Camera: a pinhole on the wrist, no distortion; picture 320 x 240 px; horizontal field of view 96.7 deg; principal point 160.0 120.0 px. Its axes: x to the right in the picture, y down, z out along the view. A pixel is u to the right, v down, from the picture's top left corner.
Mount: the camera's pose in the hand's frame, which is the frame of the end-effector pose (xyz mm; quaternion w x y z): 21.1 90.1 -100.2 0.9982 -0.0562 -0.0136 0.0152
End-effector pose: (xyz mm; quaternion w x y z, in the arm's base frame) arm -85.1 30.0 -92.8 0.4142 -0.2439 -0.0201 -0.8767
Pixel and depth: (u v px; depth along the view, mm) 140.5 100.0 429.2
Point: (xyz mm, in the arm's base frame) 133.3 93.2 164.7
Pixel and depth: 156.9 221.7 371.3
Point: 306.5 -168.7 48.9
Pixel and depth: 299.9 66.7 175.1
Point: -115.3 -118.6 58.5
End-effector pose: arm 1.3 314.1 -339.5 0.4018 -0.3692 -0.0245 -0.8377
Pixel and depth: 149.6 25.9 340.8
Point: 95.1 472.8 -128.4
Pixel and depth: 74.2 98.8 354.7
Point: 282.7 483.7 -302.5
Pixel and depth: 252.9 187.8 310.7
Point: 226.4 54.6 -133.3
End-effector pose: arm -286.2 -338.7 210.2 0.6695 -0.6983 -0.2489 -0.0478
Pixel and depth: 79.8 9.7 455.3
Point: -686.1 -41.3 275.1
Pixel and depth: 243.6 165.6 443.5
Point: -24.8 59.5 19.8
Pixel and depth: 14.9 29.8 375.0
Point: -729.2 -167.2 141.5
